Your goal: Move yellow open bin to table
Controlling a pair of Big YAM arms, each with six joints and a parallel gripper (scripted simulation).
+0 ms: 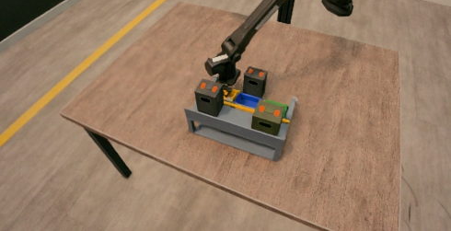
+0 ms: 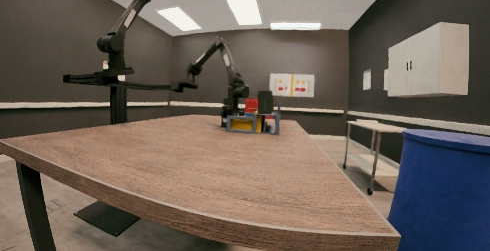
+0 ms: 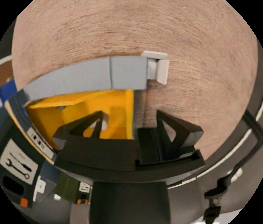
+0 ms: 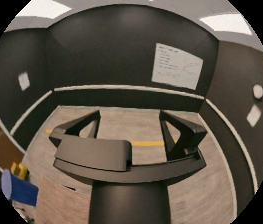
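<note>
The yellow open bin lies 80 mm ahead of my left hand, 10 mm to the left of it and 10 mm above it. From my left hand the other things lie so: grey shelf (100 mm ahead, 120 mm to the left, 30 mm above); then dark lidded bin (60 mm behind, 100 mm to the left, 30 mm above).
</note>
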